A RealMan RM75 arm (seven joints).
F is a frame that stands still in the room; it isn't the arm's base.
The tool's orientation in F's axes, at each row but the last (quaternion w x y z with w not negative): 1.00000, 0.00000, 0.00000, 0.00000; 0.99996, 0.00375, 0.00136, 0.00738; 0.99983, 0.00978, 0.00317, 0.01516; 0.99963, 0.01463, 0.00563, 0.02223
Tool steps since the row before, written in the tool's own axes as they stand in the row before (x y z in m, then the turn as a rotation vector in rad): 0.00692, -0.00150, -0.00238, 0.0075, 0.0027, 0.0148; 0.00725, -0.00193, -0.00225, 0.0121, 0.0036, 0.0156; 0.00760, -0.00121, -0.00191, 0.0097, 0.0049, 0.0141; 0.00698, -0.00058, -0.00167, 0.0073, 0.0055, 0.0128
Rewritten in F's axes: 0.00692, -0.00150, -0.00238, 0.0075, 0.0027, 0.0148; 0.00727, -0.00181, -0.00228, 0.0121, 0.0037, 0.0156; 0.00762, -0.00094, -0.00198, 0.0096, 0.0049, 0.0141; 0.00698, -0.00022, -0.00176, 0.0072, 0.0054, 0.0129
